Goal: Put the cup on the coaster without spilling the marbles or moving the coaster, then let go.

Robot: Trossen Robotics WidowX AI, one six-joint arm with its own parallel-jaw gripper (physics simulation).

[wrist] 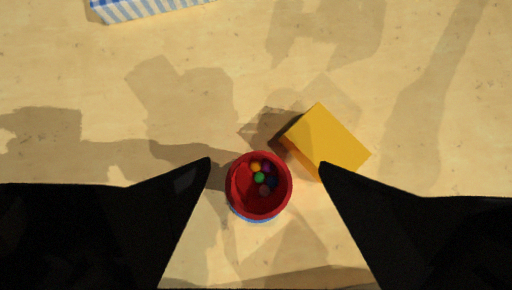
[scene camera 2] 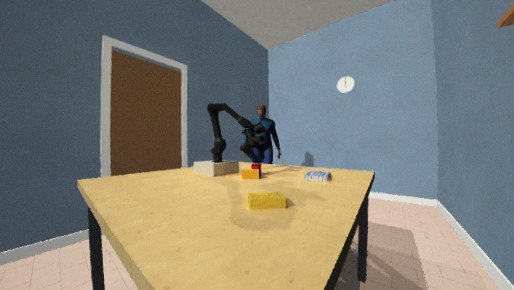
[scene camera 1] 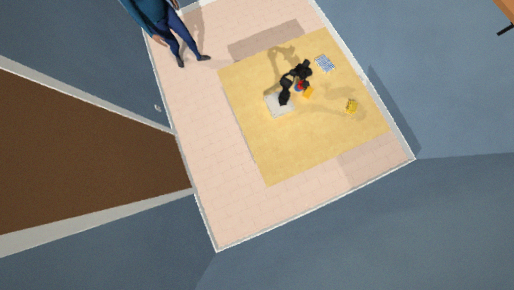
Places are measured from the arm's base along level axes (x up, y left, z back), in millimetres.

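Pixels of known places: gripper, between the fingertips: (wrist: 265, 164) (scene camera 2: 258, 159) (scene camera 1: 304, 81); arm's base, origin of its link: (scene camera 2: 217, 162) (scene camera 1: 282, 102).
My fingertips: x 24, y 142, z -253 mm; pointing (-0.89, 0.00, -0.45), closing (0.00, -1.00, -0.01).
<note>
Ahead of a thing's pixels: the offset from my fingertips to its top centre.
The red cup {dx -31, dy +2, dz +22 mm} (scene camera 1: 301, 85) (scene camera 2: 256, 166) (wrist: 247, 197) stands upright with several coloured marbles inside. The blue coaster {dx -96, dy +0, dz +44 mm} (scene camera 1: 297, 88) (wrist: 254, 220) shows as a thin edge under the cup's near side in the wrist view; most of it is hidden beneath the cup. My gripper (scene camera 2: 252, 156) (wrist: 265, 164) is open and empty above the cup. In the wrist view its fingers are on the cup's left and right, with a gap on both sides.
An orange-yellow block {dx -54, dy -82, dz -26 mm} (scene camera 1: 308, 92) (scene camera 2: 250, 174) (wrist: 327, 137) lies close beside the cup. A blue-and-white patterned block {dx -75, dy +187, dz -294 mm} (scene camera 1: 325, 63) (scene camera 2: 317, 176) (wrist: 150, 9) and a yellow sponge {dx -70, dy -328, dz -398 mm} (scene camera 1: 351, 106) (scene camera 2: 267, 201) lie farther off. The arm's pale base (scene camera 1: 274, 110) (scene camera 2: 202, 168) is nearby. A person (scene camera 1: 175, 31) (scene camera 2: 270, 131) stands beyond the table.
</note>
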